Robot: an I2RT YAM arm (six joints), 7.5 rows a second.
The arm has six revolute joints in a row. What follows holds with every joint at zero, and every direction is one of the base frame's. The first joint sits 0.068 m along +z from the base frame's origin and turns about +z. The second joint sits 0.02 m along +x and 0.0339 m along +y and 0.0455 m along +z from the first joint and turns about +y. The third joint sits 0.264 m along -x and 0.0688 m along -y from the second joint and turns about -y. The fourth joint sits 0.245 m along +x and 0.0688 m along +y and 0.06 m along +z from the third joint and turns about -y. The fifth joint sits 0.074 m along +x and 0.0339 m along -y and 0.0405 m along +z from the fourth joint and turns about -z. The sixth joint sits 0.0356 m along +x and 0.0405 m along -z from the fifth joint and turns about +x. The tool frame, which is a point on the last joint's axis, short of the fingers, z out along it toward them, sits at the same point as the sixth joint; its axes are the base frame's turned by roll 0, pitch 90 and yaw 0 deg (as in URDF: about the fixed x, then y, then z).
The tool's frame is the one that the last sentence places.
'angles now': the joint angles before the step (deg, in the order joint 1, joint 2, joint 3, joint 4, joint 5, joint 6). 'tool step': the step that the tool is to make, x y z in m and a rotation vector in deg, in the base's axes. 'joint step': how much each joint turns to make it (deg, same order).
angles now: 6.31, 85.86, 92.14, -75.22, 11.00, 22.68
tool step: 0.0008, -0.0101, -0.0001, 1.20, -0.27, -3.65
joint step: -2.17, 0.00, -0.01, 0.05, -0.56, 1.84
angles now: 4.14, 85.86, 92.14, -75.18, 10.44, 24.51
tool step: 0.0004, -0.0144, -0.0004, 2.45, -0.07, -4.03
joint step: -3.23, 0.03, -0.01, -0.05, -1.99, 1.65
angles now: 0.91, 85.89, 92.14, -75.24, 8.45, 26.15
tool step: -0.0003, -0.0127, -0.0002, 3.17, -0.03, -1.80
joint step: -3.06, 0.00, 0.00, -0.01, -3.41, -0.04
